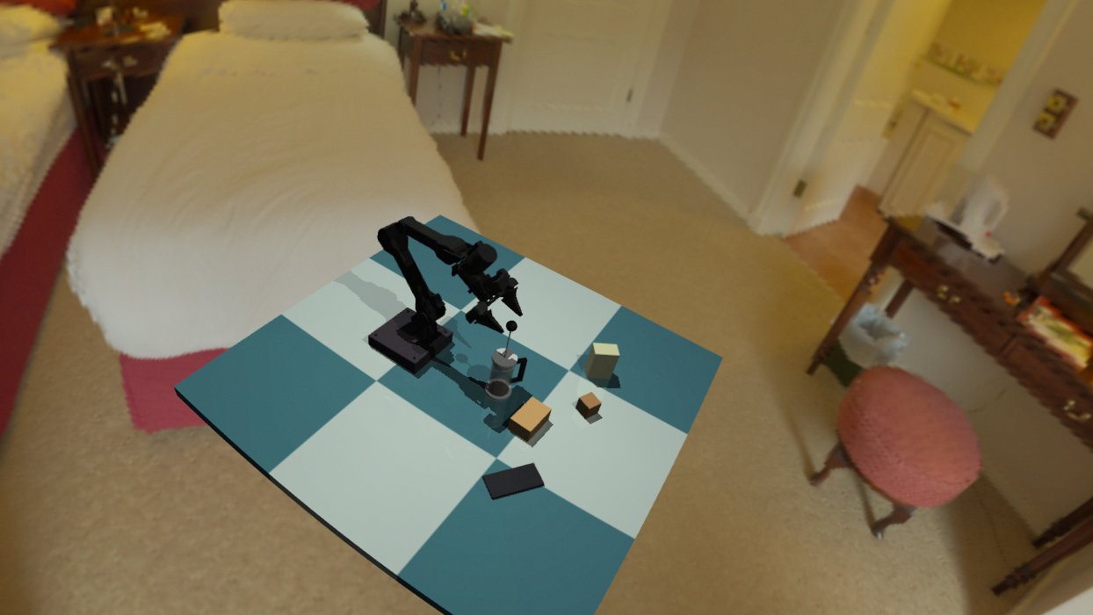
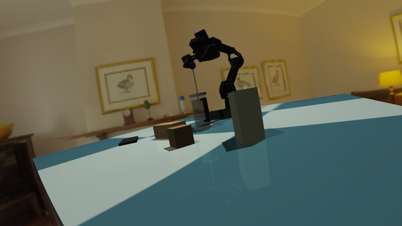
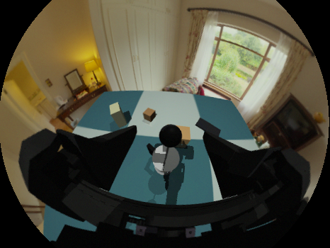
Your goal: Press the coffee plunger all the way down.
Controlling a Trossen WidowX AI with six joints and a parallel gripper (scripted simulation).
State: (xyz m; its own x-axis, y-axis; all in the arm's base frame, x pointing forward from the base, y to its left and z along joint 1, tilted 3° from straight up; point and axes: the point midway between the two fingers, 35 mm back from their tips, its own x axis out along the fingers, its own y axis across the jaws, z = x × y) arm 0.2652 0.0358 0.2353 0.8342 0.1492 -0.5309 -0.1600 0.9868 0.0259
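The glass coffee press is 1 cm ahead of my gripper tip, 1 cm to the left of it and 14 cm below it. The rest, counted from my gripper tip: tan box 15 cm ahead, 3 cm to the right, 25 cm below; flat black slab 25 cm ahead, 21 cm to the right, 27 cm below.
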